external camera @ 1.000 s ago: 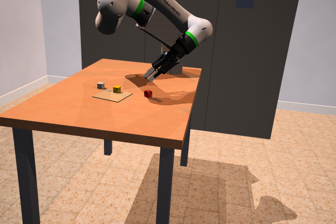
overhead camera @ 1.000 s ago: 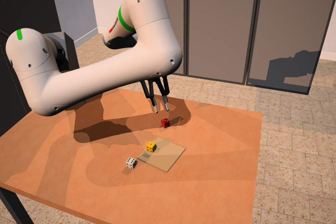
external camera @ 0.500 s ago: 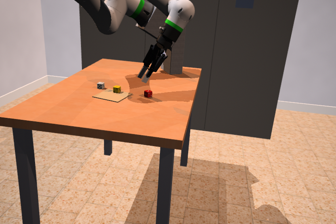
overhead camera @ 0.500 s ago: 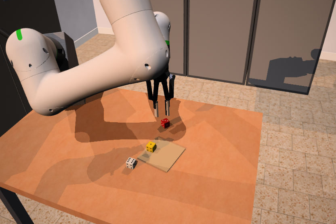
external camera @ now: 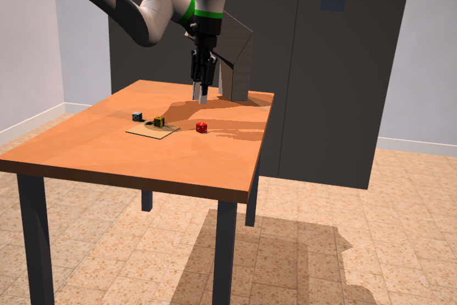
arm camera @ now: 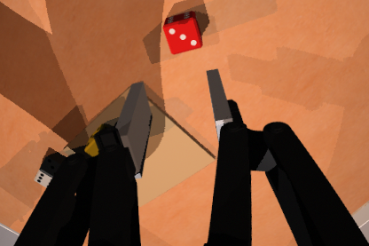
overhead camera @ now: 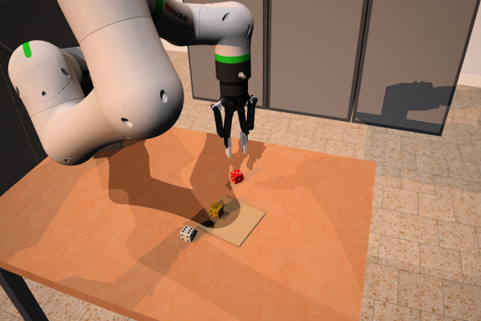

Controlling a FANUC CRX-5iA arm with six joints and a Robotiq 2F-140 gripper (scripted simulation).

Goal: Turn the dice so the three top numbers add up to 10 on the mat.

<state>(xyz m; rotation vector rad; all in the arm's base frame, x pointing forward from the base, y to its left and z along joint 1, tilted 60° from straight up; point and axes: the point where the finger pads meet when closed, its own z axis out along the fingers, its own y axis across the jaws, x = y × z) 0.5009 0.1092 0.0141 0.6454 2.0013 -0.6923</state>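
The red die is 1 cm to the left of my hand and 13 cm below it. Round my hand: white die: 8 cm behind, 24 cm to the right, 13 cm below; yellow die: 3 cm behind, 15 cm to the right, 13 cm below; tan mat: 2 cm ahead, 16 cm to the right, 14 cm below.
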